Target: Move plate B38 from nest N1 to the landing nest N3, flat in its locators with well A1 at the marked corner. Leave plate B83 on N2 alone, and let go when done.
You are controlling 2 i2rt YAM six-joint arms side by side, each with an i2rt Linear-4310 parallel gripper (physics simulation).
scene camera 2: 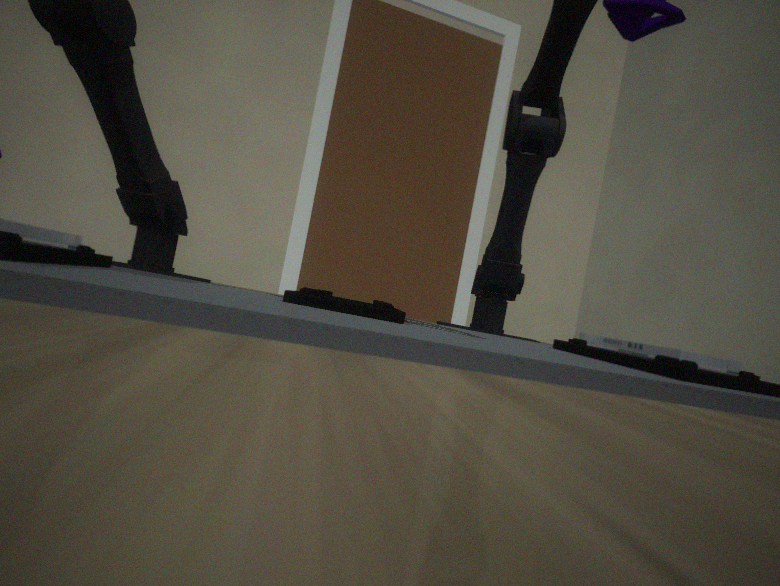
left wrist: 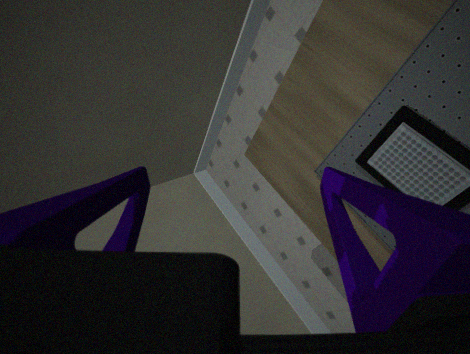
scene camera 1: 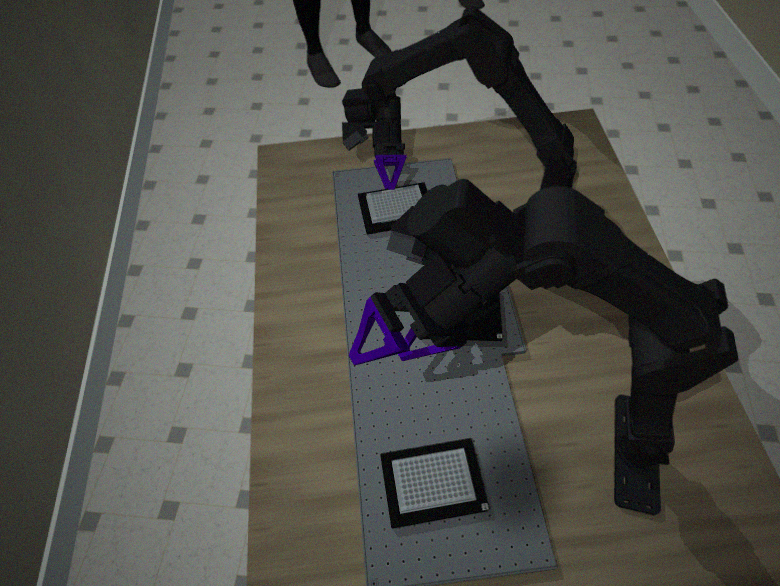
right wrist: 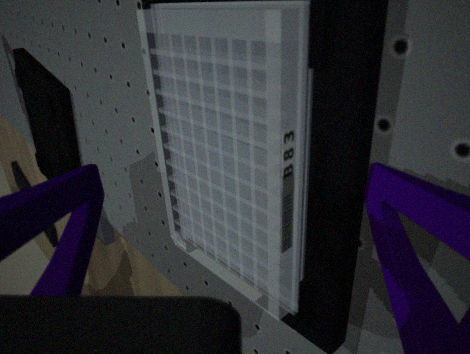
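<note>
Plate B38 lies in black nest N1, at the bottom in scene camera 1. Landing nest N3 is bare in scene camera 2; in scene camera 1 the left arm hides most of it, but a white corner mark shows. Plate B83 sits in nest N2. My left gripper is open and empty, above the board between N3 and N1. My right gripper is open beside B83.
A grey perforated board carries the three nests on a wooden table. The left arm reaches across the middle nest. The right arm arches over the far end. Black legs stand behind the table.
</note>
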